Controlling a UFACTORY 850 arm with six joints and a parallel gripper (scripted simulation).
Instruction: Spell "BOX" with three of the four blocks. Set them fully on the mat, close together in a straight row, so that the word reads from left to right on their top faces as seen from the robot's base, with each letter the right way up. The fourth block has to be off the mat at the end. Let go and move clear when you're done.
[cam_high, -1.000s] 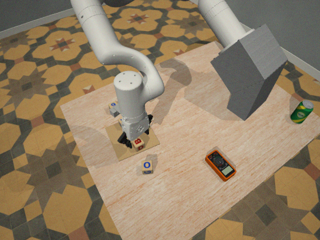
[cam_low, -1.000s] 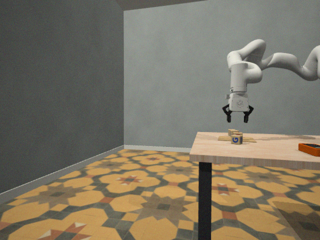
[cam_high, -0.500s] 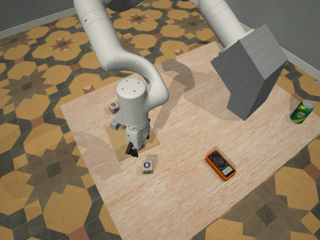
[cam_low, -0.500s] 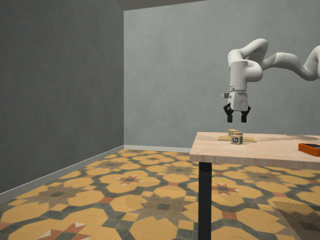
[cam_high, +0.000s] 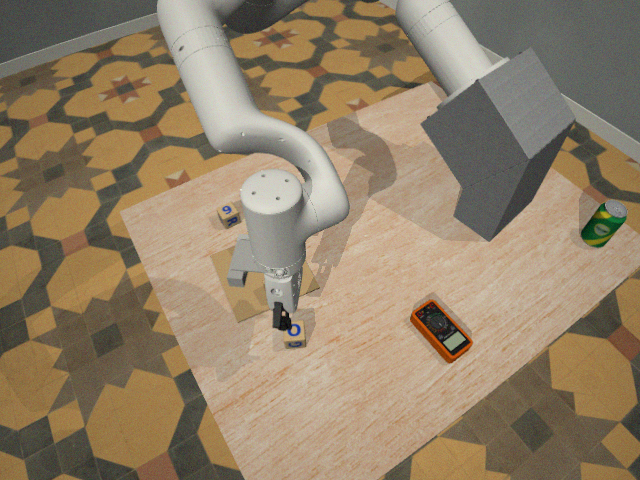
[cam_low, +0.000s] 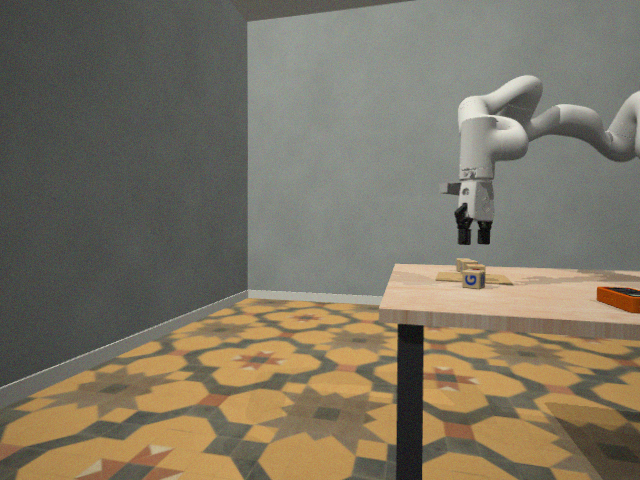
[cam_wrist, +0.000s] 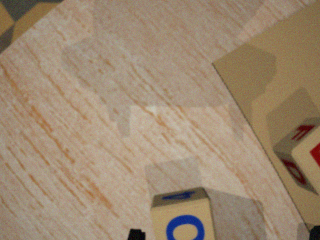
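The O block lies 10 cm below my hand, 2 cm to the left of it and 1 cm ahead of it. Also, from my hand: X block: 23 cm to the right, 9 cm below, 6 cm behind; then B block: 9 cm to the right, 9 cm below, 4 cm behind; then tan mat: 16 cm to the right, 12 cm below, 5 cm behind.
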